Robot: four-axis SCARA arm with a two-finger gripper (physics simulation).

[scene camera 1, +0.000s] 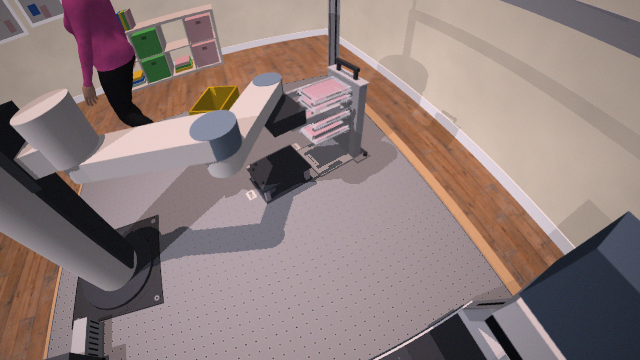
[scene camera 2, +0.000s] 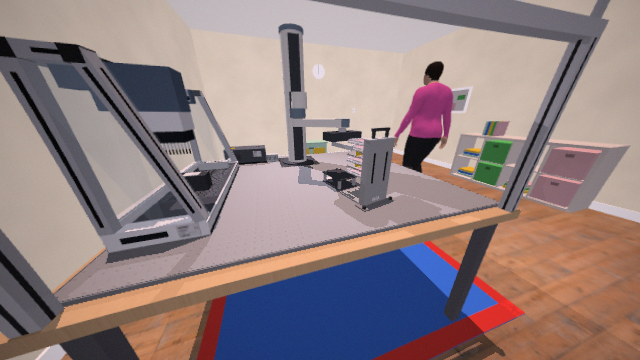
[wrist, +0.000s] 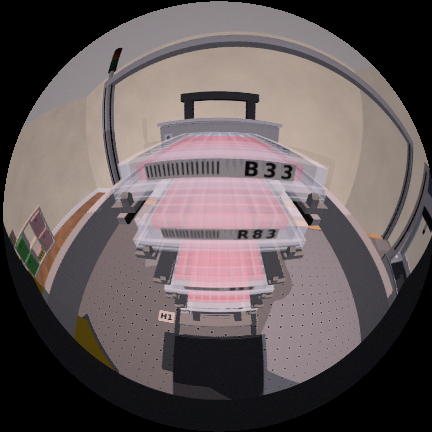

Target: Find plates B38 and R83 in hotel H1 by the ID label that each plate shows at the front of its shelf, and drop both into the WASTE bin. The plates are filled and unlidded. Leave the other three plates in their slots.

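Places are measured from the arm's base along level axes (x ahead, y left, z up), in millimetres.
Pixels of known places: gripper, fingertip midpoint: [scene camera 1: 324, 96]; arm's base, origin of the base link: [scene camera 1: 120, 269] [scene camera 2: 297, 162].
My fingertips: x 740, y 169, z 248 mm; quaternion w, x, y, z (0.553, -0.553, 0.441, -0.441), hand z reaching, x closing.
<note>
For each thing: its top centre in the pictures, then the offset to it from my fingertips. "spot": a spot on its surface instead. Level surfaces: height alone.
- Plate R83, middle of its top: [wrist: 219, 171] [scene camera 1: 324, 95] dy +0, dx +2, dz +2 mm
- lower plate, middle of its top: [wrist: 218, 227] [scene camera 1: 324, 111] dy +0, dx +2, dz -54 mm
- yellow bin, middle of its top: [scene camera 1: 213, 98] dy +224, dx -305, dz -36 mm
- black top handle, surface spot: [wrist: 220, 96] [scene camera 1: 345, 66] [scene camera 2: 379, 130] spot: dy +16, dx +74, dz +77 mm
- same perforated table, its level: dz -235 mm
Hotel H1 [scene camera 1: 359, 117] [scene camera 2: 376, 172] [wrist: 220, 129] is a grey upright rack holding clear, pink-filled plates. In the wrist view, plate B33 [wrist: 220, 171] is uppermost. Plate R83 [wrist: 219, 217] sits below it, its label readable. A lower plate [wrist: 219, 265] shows a label too foreshortened to read, and another plate [wrist: 219, 296] sits beneath. I cannot make out B38 on any label. My gripper [wrist: 218, 175] is open and empty, its fingers along both sides of the upper plates; scene camera 1 hides its fingertips. A yellow bin [scene camera 1: 215, 100] [wrist: 92, 345] stands left of the hotel in the wrist view.
A low black stand [scene camera 1: 280, 172] [scene camera 2: 340, 177] [wrist: 217, 365] is in front of the hotel. The hotel has a black top handle [scene camera 1: 348, 66] [scene camera 2: 380, 131] [wrist: 220, 96]. A framed machine [scene camera 2: 165, 225] stands on the same perforated table [scene camera 1: 310, 270]. A person [scene camera 1: 102, 45] [scene camera 2: 432, 115] stands beyond the table.
</note>
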